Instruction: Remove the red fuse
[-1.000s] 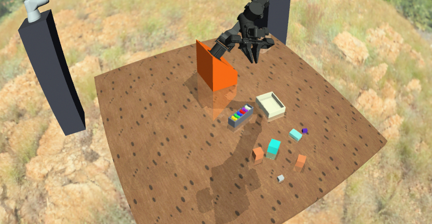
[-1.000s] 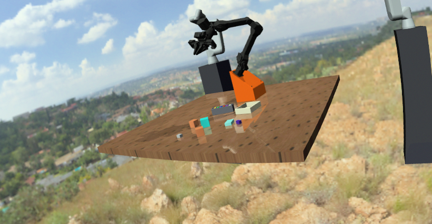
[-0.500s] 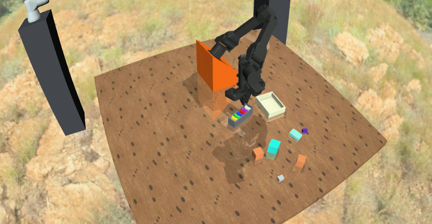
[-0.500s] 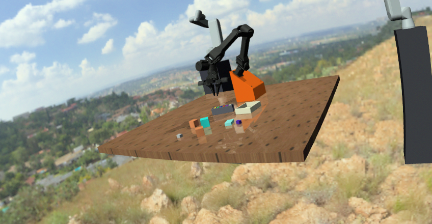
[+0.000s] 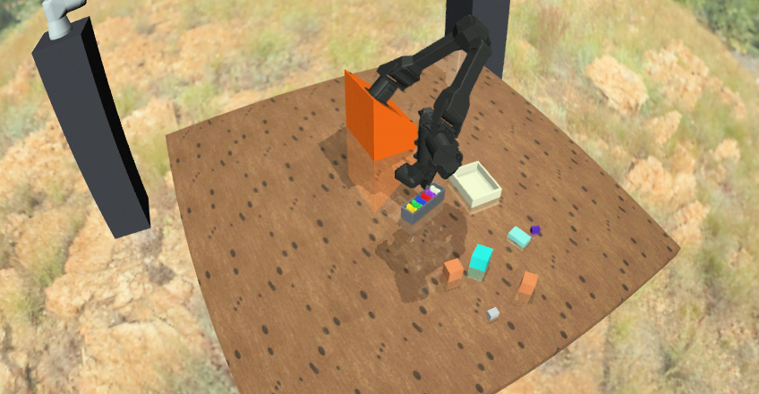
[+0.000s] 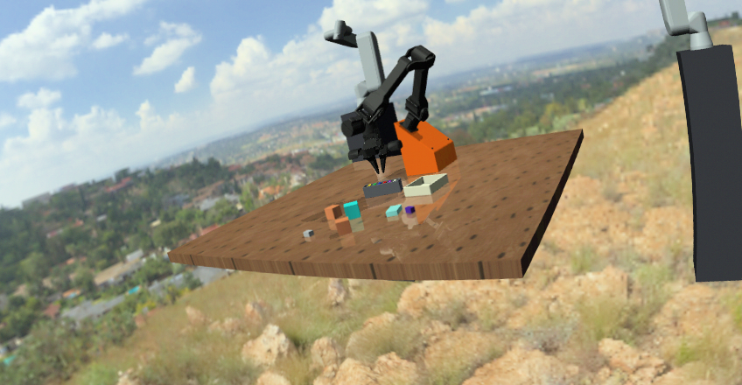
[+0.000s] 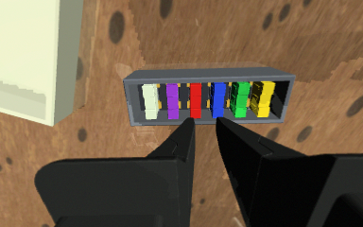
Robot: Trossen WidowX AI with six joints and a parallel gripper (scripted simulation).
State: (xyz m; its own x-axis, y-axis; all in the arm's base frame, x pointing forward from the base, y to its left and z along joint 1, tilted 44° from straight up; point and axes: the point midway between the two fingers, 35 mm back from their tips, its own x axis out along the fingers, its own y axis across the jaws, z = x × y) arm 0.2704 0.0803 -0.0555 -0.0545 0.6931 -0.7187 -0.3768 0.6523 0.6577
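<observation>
The red fuse lies 5 cm below my gripper tip. The rest, counted from my gripper tip: blue fuse: 5 cm below, 1 cm to the right, 1 cm ahead; purple fuse: 5 cm below, 2 cm to the left, 1 cm behind; cream tray: 17 cm to the left, 7 cm below, 1 cm behind.
</observation>
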